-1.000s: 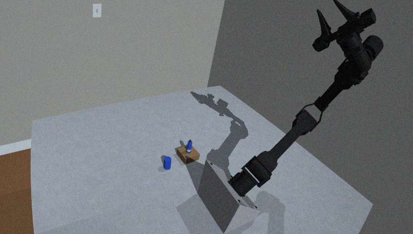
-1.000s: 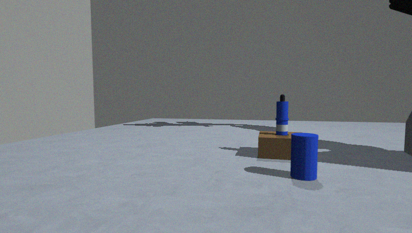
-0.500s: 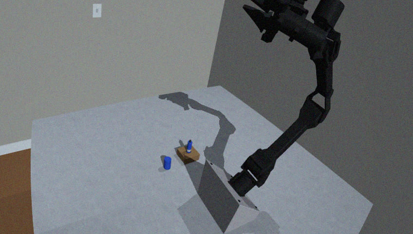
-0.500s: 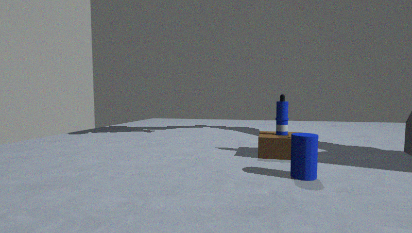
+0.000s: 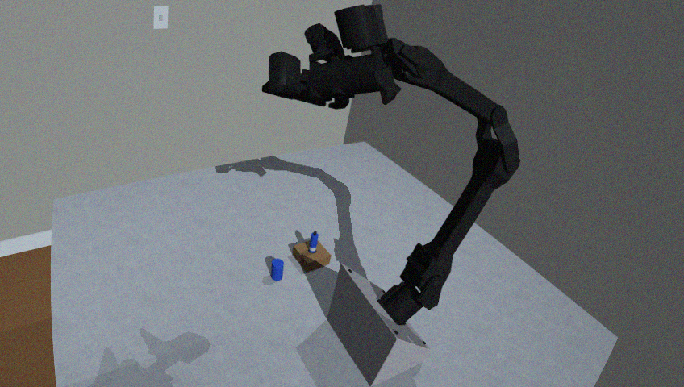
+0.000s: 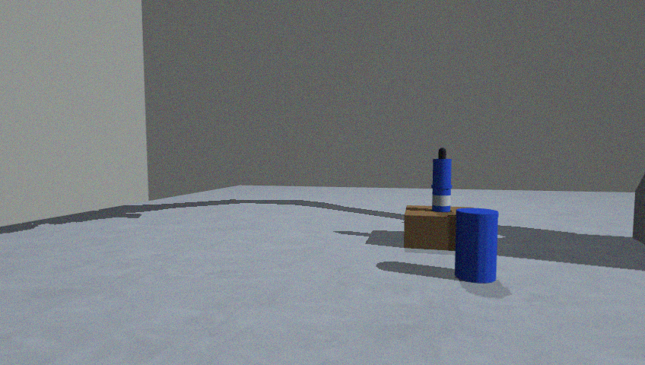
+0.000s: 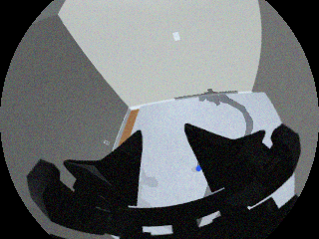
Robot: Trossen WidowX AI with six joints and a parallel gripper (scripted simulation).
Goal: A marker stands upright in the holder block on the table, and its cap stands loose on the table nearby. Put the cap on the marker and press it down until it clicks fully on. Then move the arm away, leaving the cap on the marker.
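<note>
The blue cap lies 45 cm below my gripper tip, 4 cm to the right of it and 1 cm behind it. Round my gripper tip: brown holder block 45 cm below, 16 cm to the right, 1 cm ahead.
</note>
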